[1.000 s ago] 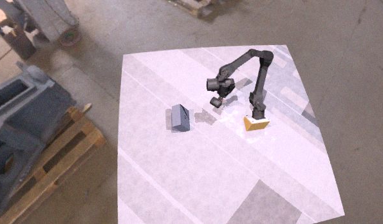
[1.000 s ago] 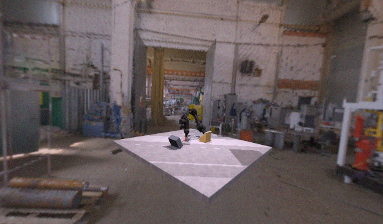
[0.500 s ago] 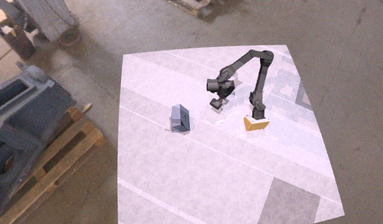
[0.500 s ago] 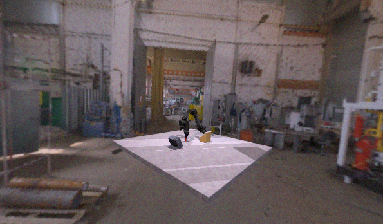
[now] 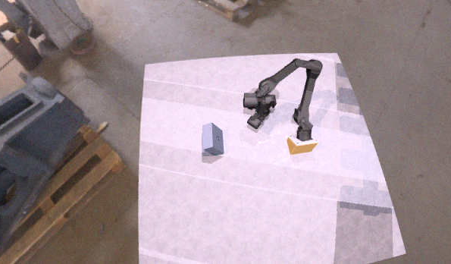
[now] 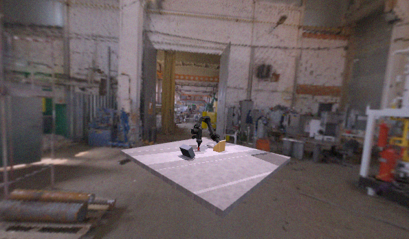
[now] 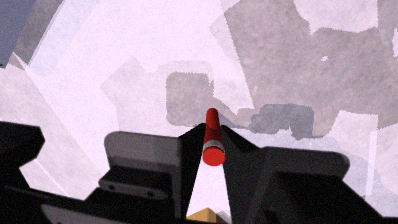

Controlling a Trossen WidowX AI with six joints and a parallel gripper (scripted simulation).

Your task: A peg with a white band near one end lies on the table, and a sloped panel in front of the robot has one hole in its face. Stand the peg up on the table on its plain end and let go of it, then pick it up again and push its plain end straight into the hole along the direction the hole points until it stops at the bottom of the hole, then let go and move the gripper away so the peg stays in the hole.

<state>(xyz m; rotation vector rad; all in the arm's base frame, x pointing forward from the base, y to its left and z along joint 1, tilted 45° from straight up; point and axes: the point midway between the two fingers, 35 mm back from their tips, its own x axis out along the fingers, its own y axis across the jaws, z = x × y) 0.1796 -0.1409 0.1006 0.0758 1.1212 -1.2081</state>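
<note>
Right now the grey sloped panel is 26 cm ahead of my gripper tip, 6 cm to the left of it and 2 cm above it. From my gripper tip the other things lie so: peg 2 cm above.
</note>
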